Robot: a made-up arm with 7 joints.
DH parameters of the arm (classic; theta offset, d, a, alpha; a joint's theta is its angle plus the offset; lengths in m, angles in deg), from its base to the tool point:
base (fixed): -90 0.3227 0.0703 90
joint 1: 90 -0.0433 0.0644 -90
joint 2: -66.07 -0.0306 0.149 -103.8
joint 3: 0 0.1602 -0.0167 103.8
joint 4: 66.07 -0.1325 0.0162 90
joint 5: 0 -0.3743 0.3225 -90
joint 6: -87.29 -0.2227 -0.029 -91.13
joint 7: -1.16 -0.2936 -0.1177 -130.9
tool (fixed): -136.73 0.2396 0 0
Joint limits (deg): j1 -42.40..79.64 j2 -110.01..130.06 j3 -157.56..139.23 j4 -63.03..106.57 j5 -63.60..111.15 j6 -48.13..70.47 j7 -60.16..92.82
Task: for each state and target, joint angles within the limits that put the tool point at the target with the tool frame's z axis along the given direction. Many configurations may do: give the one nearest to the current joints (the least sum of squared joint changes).
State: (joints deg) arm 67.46 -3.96 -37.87 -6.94 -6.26 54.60 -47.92
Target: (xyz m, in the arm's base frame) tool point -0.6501 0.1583 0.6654 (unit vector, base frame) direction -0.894 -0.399 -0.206
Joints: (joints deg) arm 79.64 -30.87 -54.03 -29.86 2.42 68.49 -29.86
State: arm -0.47 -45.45 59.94 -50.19 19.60 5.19 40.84
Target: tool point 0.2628 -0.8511 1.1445 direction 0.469 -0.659 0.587
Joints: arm -22.83 1.81 54.12 -60.70 40.39 -41.16 58.55
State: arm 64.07 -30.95 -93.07 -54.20 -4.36 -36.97 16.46
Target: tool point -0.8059 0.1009 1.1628 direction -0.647 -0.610 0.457
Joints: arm 51.44 -47.07 -98.22 -40.74 -13.14 -44.52 0.07
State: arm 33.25 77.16 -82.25 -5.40 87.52 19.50 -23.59
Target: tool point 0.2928 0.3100 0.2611 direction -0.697 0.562 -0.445
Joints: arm 43.19 66.21 -82.91 -61.34 100.48 55.05 -46.97
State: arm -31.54 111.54 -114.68 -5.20 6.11 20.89 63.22
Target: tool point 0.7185 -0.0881 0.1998 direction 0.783 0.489 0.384
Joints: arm -24.68 130.06 -114.03 2.77 44.85 51.78 32.80
